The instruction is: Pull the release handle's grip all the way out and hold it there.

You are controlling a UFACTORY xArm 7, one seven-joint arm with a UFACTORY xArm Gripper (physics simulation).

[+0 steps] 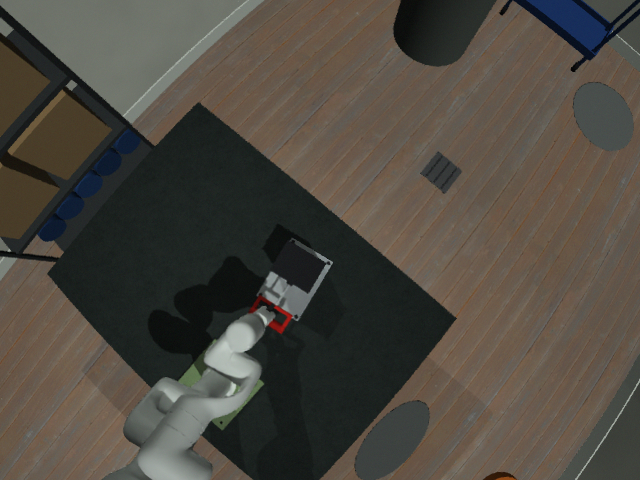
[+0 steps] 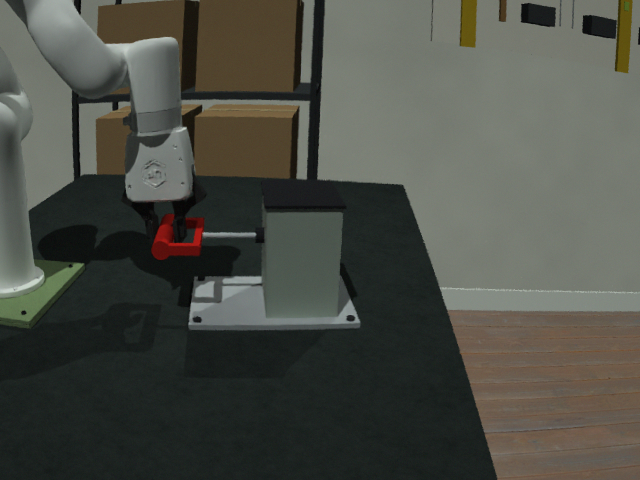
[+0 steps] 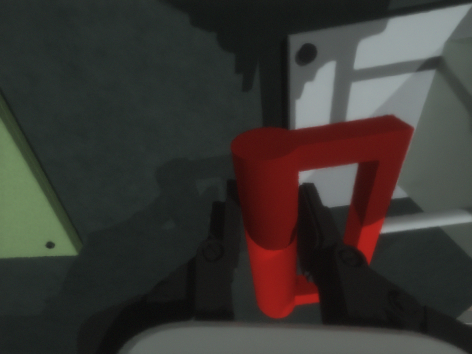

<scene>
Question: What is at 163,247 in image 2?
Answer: A red grip.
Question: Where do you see a light grey base plate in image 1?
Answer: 295,300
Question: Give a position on a red grip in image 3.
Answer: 267,160
</scene>
